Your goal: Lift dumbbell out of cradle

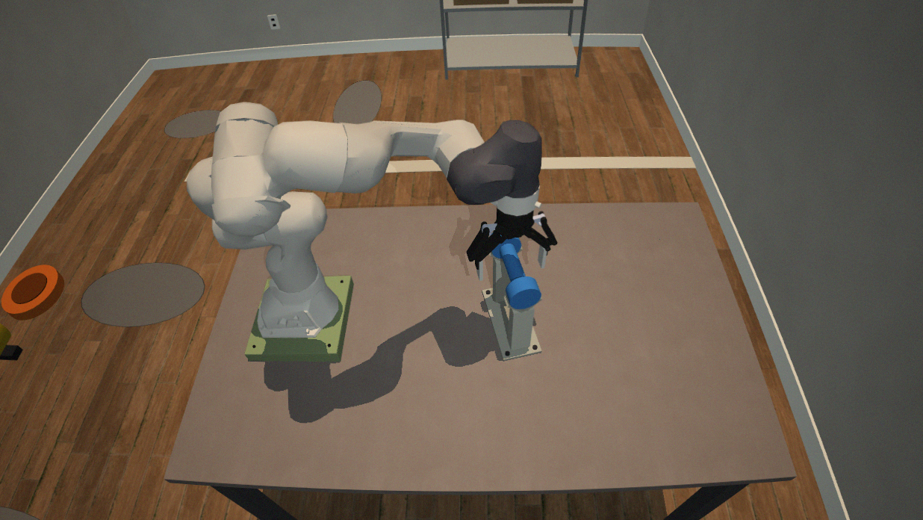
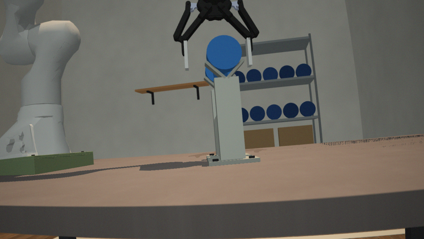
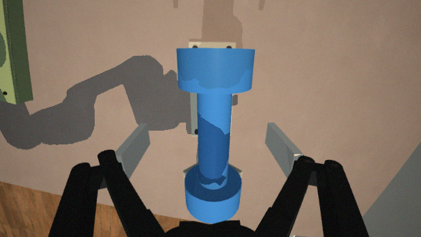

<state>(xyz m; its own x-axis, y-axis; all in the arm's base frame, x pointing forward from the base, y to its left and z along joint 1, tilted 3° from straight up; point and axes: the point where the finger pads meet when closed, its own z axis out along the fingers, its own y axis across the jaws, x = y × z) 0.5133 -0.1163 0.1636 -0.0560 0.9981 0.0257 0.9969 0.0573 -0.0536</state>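
The blue dumbbell lies 1 cm ahead of my hand. Round my hand: grey cradle (1 cm ahead, 13 cm below).
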